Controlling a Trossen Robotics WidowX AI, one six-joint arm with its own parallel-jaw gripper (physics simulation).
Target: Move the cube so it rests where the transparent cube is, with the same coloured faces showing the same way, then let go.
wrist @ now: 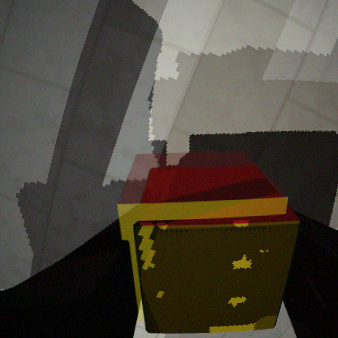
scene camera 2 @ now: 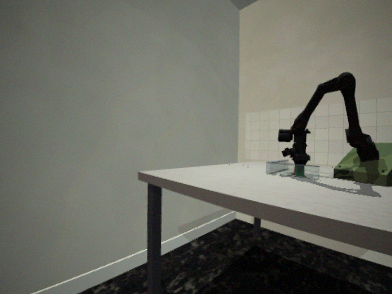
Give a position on a cube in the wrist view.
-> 228,269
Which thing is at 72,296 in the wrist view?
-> My gripper.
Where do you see a transparent cube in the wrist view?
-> At 227,183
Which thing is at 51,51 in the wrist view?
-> A clear wall.
